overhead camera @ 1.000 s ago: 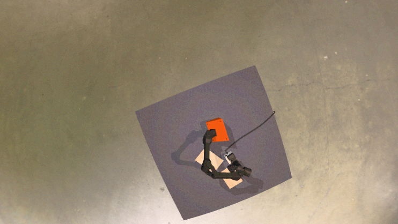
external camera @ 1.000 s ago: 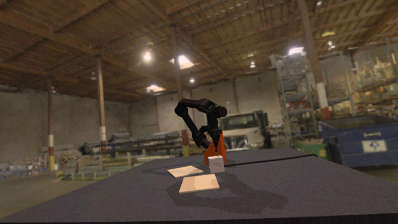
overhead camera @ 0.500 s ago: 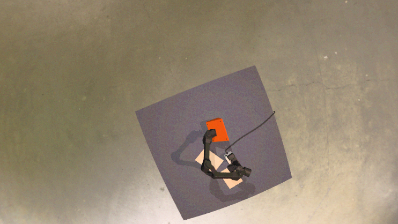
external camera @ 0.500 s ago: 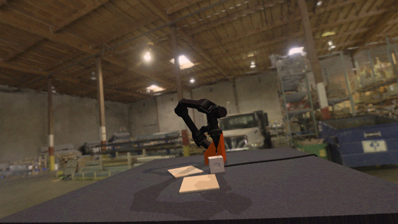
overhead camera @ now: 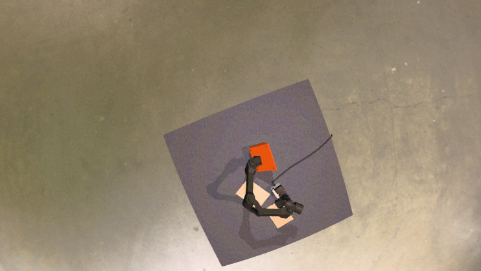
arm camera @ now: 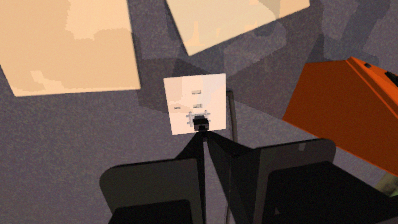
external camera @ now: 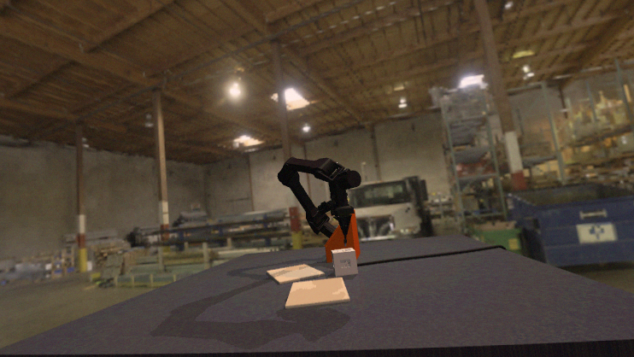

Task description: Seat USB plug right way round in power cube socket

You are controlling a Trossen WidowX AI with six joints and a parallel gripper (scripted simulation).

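Right now my gripper tip is 2 cm above the black USB plug.
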